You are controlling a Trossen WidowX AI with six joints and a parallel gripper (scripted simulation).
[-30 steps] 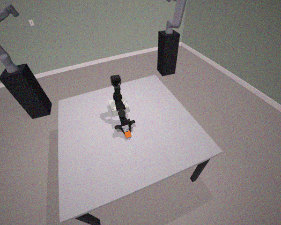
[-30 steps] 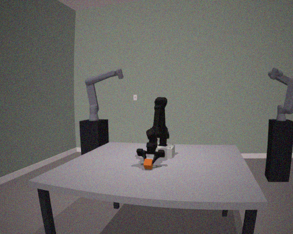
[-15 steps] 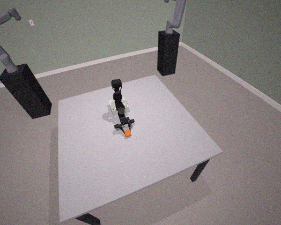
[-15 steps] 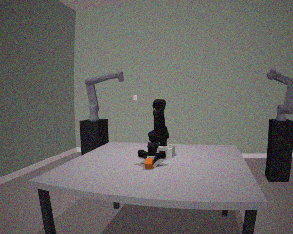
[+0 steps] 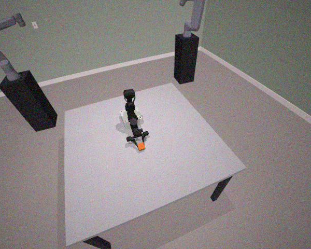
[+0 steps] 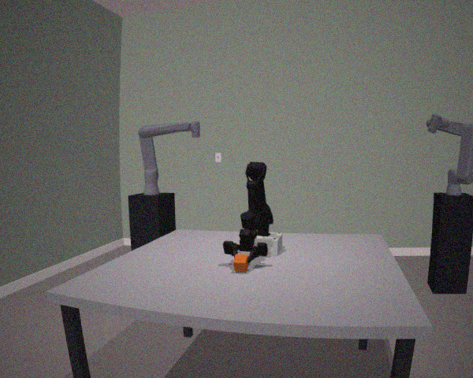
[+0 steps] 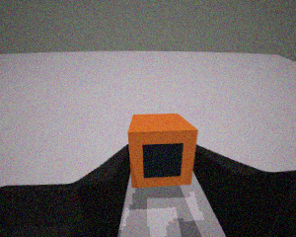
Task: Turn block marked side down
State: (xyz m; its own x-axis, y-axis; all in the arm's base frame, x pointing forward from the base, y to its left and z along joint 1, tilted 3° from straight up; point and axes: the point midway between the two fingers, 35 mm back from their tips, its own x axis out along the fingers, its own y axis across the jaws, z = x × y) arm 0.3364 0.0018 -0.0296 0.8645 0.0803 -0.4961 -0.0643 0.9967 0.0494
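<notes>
My gripper tip is now 10 mm past the orange block.
</notes>
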